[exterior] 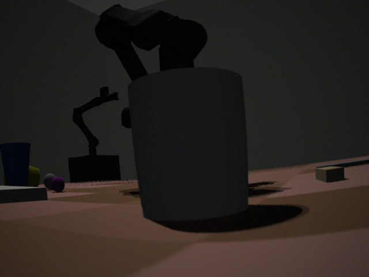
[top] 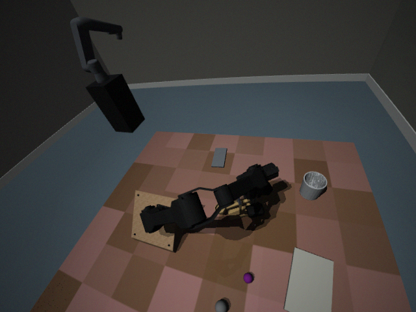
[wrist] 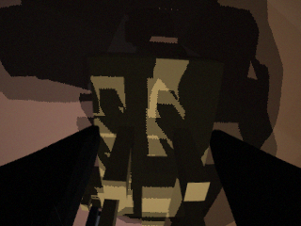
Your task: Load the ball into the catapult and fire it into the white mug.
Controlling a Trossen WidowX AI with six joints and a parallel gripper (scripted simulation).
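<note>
The purple ball lies 40 mm ahead of my gripper tip, 280 mm to the right of it and 20 mm below it. Also, from my gripper tip: wooden catapult (70 mm behind, 20 mm to the right, 20 mm above); white mug (250 mm ahead, 130 mm to the left, 10 mm below); tan block (70 mm ahead, 240 mm to the left, 30 mm below).
</note>
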